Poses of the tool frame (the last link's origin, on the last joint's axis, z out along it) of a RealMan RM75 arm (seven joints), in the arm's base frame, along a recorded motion.
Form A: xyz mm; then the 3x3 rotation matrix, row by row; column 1 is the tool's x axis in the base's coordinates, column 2 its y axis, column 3 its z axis. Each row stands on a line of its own.
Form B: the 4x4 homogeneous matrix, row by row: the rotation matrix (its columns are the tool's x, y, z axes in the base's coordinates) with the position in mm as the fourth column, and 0 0 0 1 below. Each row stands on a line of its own. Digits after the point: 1 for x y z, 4 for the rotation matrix.
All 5 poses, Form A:
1:
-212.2 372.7 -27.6
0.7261 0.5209 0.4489
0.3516 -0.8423 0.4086
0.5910 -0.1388 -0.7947
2:
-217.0 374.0 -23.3
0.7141 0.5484 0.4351
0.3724 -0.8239 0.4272
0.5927 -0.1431 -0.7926
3:
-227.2 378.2 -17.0
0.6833 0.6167 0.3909
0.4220 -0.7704 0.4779
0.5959 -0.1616 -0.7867
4:
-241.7 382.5 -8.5
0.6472 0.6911 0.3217
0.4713 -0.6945 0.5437
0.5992 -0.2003 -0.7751
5:
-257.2 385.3 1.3
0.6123 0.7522 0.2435
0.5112 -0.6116 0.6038
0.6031 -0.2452 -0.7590
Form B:
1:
0.7261 0.5209 0.4489 -212.2
0.3516 -0.8423 0.4086 372.7
0.5910 -0.1388 -0.7947 -27.6
0 0 0 1

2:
0.7141 0.5484 0.4351 -217.0
0.3724 -0.8239 0.4272 374.0
0.5927 -0.1431 -0.7926 -23.3
0 0 0 1

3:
0.6833 0.6167 0.3909 -227.2
0.4220 -0.7704 0.4779 378.2
0.5959 -0.1616 -0.7867 -17.0
0 0 0 1

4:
0.6472 0.6911 0.3217 -241.7
0.4713 -0.6945 0.5437 382.5
0.5992 -0.2003 -0.7751 -8.5
0 0 0 1

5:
0.6123 0.7522 0.2435 -257.2
0.5112 -0.6116 0.6038 385.3
0.6031 -0.2452 -0.7590 1.3
0 0 0 1

